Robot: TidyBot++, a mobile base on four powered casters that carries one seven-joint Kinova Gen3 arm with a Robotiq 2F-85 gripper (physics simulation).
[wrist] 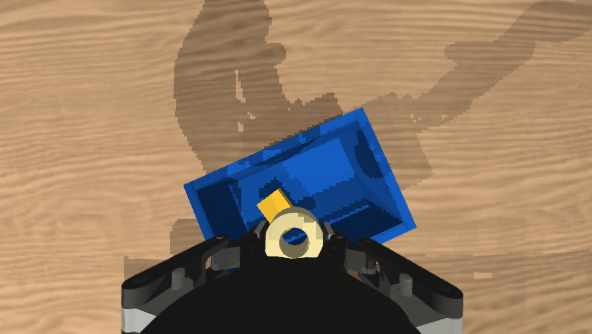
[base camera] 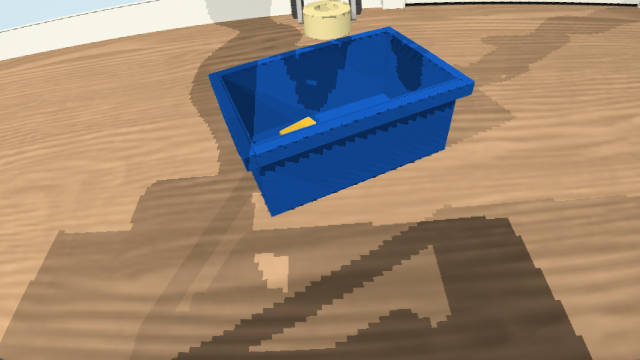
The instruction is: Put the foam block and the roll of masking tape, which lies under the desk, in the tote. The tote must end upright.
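Places are measured from the arm's base along level axes (x ahead, y right, z down), in millimetres.
Pixels of known places: gripper, fingertip midpoint: (wrist: 294, 231) (base camera: 327, 20).
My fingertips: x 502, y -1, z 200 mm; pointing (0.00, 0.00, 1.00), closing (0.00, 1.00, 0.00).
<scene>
Ahead of a thing's pixels: the offset from my fingertips to its middle. Level surfaces: height alone.
The blue tote @(dx +8, dy +5, dz +137 mm) (base camera: 357, 155) (wrist: 395, 195) stands upright on the wooden floor. The yellow foam block @(dx -20, dy -34, dz +174 mm) (base camera: 298, 125) (wrist: 275, 204) lies inside it; the tote's near wall hides part of the block in the base camera view, and the tape roll covers part of it in the wrist view. My gripper (base camera: 327, 17) (wrist: 294, 231) is shut on the pale yellow roll of masking tape @(dx -5, dy +0, dz -3 mm) (base camera: 327, 26) (wrist: 308, 227), with a finger on either side. The roll is held above the tote, over its lower part in the wrist view, and shows beyond the far rim in the base camera view.
The wooden floor @(dz +197 mm) (base camera: 550, 170) (wrist: 100, 125) surrounds the tote and carries dark shadows of the arm and base. A white baseboard (base camera: 100, 32) runs along the wall at the back left in the base camera view.
</scene>
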